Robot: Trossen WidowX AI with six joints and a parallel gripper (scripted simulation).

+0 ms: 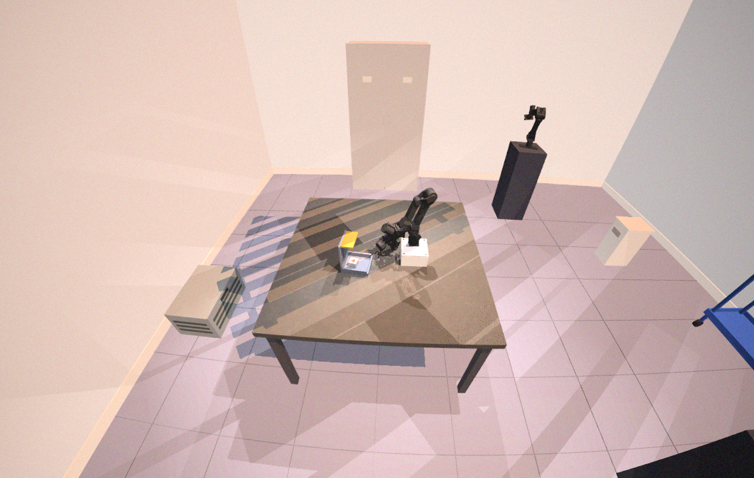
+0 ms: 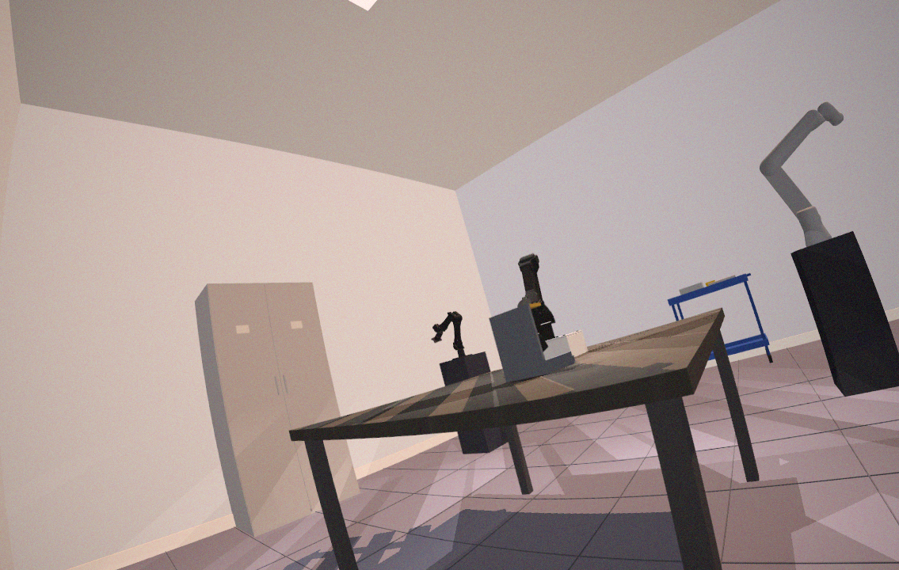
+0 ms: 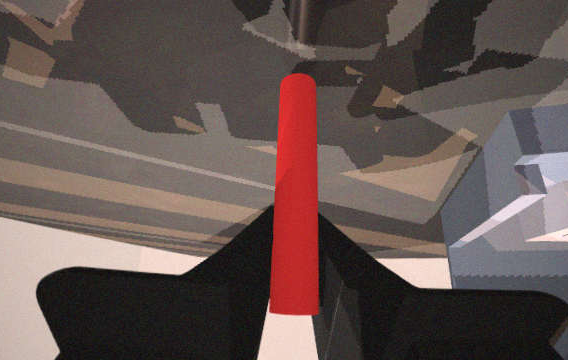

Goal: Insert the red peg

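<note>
The grey back wall lies 20 cm ahead of my gripper tip, 16 cm to the left of it and 6 cm above it. Round my gripper tip: yellow roof: 16 cm to the left, 16 cm ahead, 16 cm above; red peg: 2 cm behind, 1 cm to the left, 1 cm below.
</note>
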